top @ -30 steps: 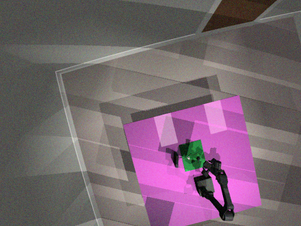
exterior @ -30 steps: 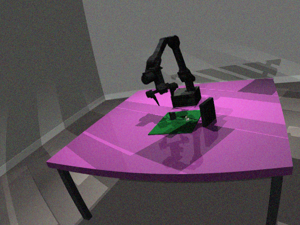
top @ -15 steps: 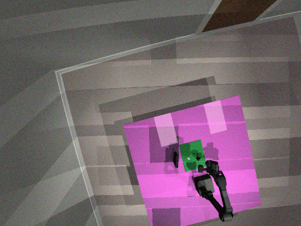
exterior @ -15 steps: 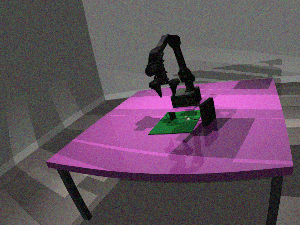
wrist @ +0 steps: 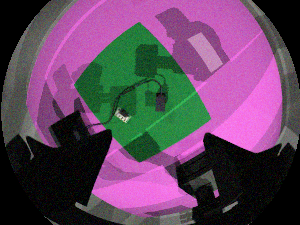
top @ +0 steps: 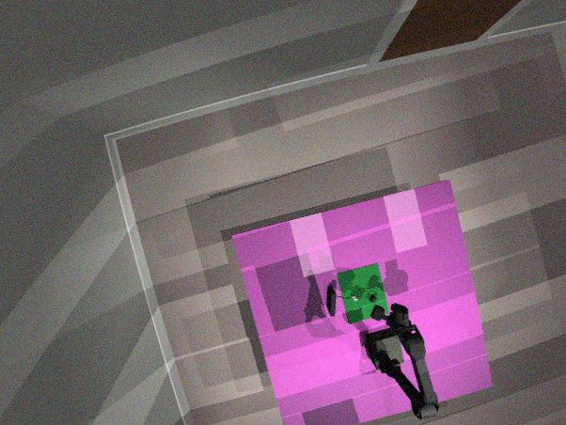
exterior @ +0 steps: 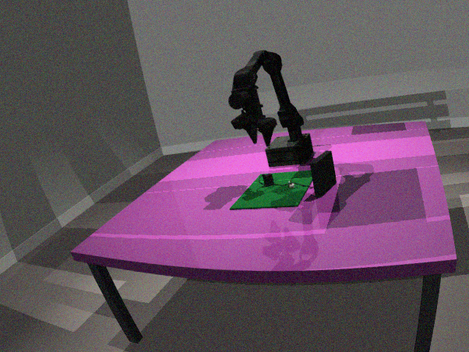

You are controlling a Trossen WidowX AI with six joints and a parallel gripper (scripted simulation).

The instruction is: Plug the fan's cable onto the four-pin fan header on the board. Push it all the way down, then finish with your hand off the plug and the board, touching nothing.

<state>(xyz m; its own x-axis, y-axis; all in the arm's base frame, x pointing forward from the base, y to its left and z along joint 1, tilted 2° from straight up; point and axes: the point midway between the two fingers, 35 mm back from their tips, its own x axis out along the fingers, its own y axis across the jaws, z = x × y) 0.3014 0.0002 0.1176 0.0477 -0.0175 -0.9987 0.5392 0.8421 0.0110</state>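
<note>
The dark plug is 140 mm below my gripper tip. Round my gripper tip: black fan: 40 mm ahead, 230 mm to the left, 100 mm below; then green board: 30 mm ahead, 40 mm to the left, 170 mm below; then fan header: 10 mm ahead, 90 mm to the left, 160 mm below.
</note>
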